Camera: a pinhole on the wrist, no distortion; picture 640 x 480 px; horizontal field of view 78.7 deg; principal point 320.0 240.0 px. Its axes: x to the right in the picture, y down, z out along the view. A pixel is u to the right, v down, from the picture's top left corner.
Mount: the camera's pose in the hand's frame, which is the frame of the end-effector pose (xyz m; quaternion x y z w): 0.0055 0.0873 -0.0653 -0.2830 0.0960 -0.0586 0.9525
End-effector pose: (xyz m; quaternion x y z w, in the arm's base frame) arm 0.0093 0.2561 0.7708 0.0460 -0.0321 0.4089 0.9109
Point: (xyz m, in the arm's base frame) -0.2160 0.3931 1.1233
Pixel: 218.8 181.8
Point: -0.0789 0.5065 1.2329
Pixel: 362.9 150.6
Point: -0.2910 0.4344 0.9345
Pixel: 151.2 367.3
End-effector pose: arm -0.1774 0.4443 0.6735 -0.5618 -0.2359 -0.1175 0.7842
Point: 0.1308 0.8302 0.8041
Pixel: 569.0 123.2
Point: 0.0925 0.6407 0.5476
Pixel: 489.4 379.0
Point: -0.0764 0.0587 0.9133
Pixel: behind the camera
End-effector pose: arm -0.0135 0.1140 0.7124 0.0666 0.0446 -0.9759 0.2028
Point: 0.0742 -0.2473 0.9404
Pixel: 252.5 282.4
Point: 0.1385 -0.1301 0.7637
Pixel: 107.5 417.6
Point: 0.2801 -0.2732 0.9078
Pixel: 68.3 395.4
